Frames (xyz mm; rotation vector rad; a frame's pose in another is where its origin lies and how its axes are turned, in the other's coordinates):
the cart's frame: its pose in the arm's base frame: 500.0 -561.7 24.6 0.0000 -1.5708 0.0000
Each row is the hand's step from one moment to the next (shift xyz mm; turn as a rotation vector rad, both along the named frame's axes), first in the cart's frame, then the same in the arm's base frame.
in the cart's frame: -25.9 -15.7 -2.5 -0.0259 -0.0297 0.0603
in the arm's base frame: 2.5 -15.7 -25.9 -0.0603 -0.0297 -0.0259
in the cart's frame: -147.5 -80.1 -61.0 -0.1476 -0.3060 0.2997
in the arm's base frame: 61.0 -80.1 -147.5 -0.2997 -0.3060 -0.1476
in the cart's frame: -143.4 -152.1 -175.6 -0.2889 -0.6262 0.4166
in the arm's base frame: 175.6 -152.1 -143.4 -0.4166 -0.6262 -0.2889
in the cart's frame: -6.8 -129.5 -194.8 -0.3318 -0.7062 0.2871
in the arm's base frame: 194.8 -129.5 -6.8 -0.2871 -0.7062 -0.3318
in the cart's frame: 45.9 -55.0 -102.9 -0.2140 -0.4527 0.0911
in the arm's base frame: 102.9 -55.0 45.9 -0.0911 -0.4527 -0.2140
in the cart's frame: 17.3 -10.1 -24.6 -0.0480 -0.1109 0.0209
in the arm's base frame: 24.6 -10.1 17.3 -0.0209 -0.1109 -0.0480
